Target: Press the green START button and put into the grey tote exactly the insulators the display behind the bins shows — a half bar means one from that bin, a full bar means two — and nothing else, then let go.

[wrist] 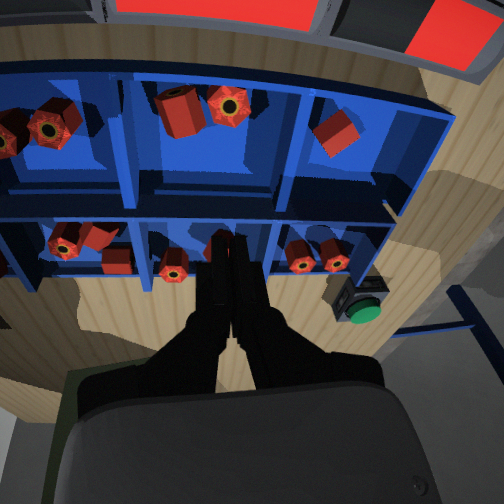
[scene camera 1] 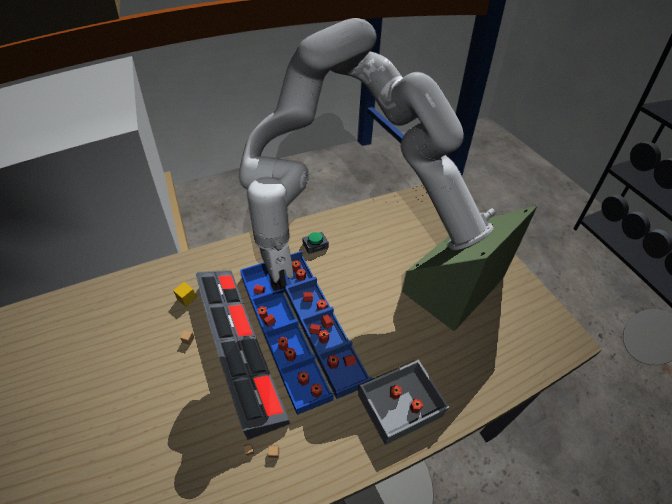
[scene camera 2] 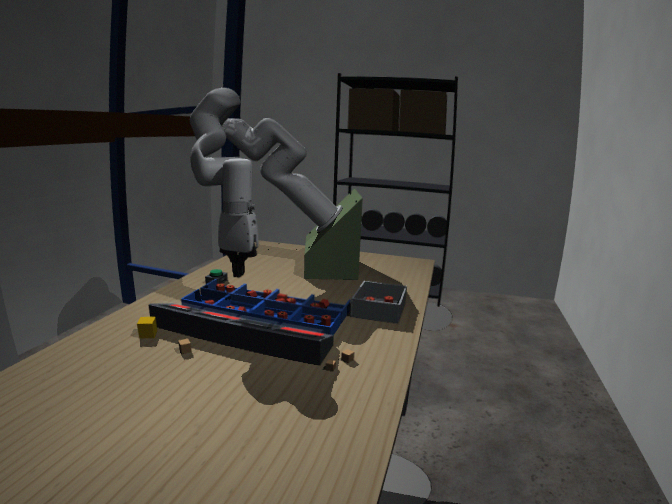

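My gripper (scene camera 1: 277,281) hangs above the blue bins (scene camera 1: 301,330) at their far end, near the divider between the two columns. In the wrist view its black fingers (wrist: 230,246) are pressed together with nothing between them; a red insulator (wrist: 216,240) in the bin below shows partly behind the tips. The green START button (scene camera 1: 315,238) stands just beyond the bins and also shows in the wrist view (wrist: 363,310). The display (scene camera 1: 241,347) shows a half red bar (scene camera 1: 226,282) and two full red bars (scene camera 1: 239,320). The grey tote (scene camera 1: 402,400) holds two red insulators (scene camera 1: 395,391).
The arm's green base block (scene camera 1: 464,271) stands right of the bins. A yellow cube (scene camera 1: 184,293) and small wooden blocks (scene camera 1: 186,336) lie left of the display, with more blocks (scene camera 1: 271,450) near its front end. The table edge runs just past the tote.
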